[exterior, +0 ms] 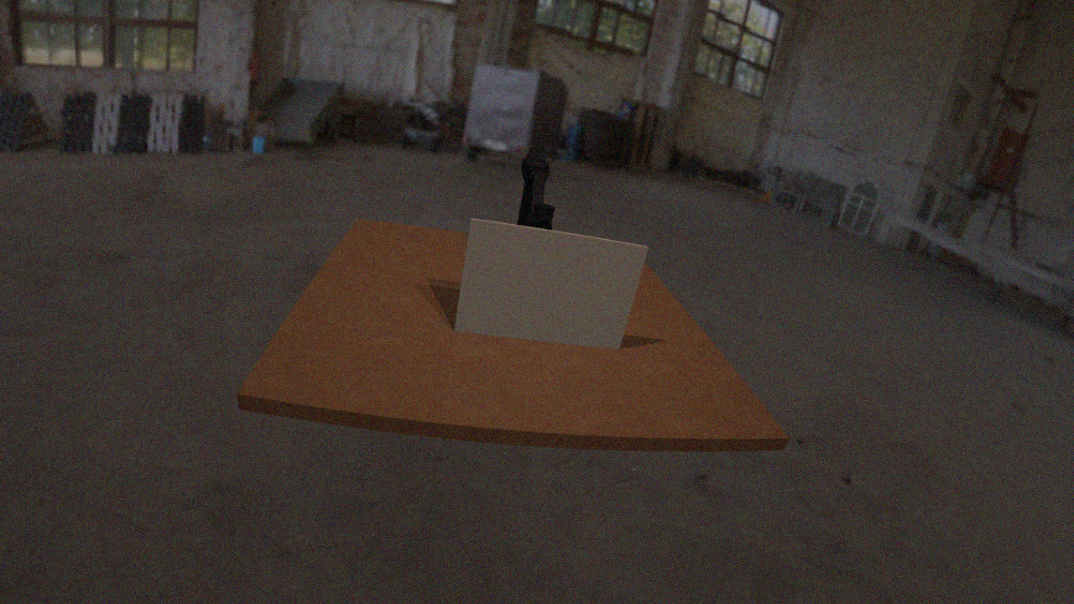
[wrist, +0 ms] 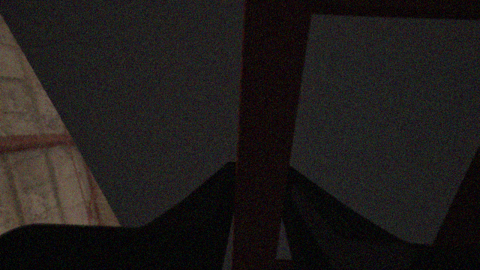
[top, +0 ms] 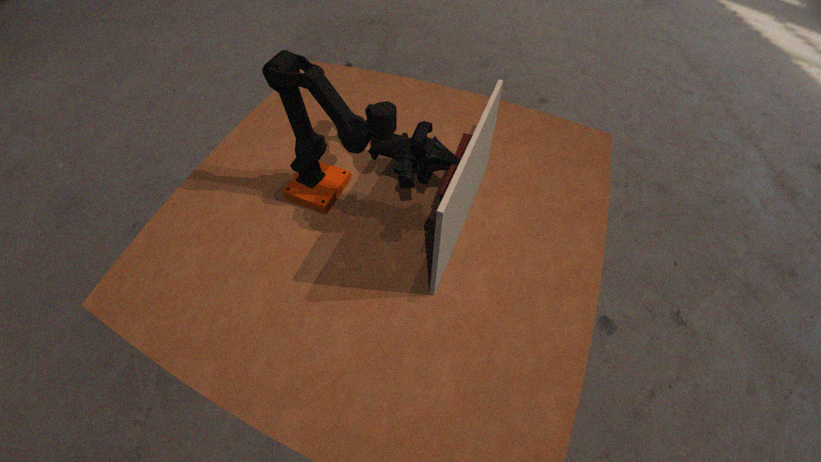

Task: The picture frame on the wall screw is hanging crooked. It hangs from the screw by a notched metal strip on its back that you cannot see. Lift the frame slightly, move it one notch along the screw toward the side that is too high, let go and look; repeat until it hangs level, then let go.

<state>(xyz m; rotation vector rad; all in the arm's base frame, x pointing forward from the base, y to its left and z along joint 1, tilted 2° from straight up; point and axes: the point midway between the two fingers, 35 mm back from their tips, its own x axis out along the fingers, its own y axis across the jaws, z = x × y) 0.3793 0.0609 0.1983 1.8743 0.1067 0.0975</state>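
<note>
Now: gripper tip 1 cm to the right of the dark red picture frame and 5 cm above it. Round my gripper tip: white wall panel 1 cm ahead, 2 cm to the left, 7 cm below.
</note>
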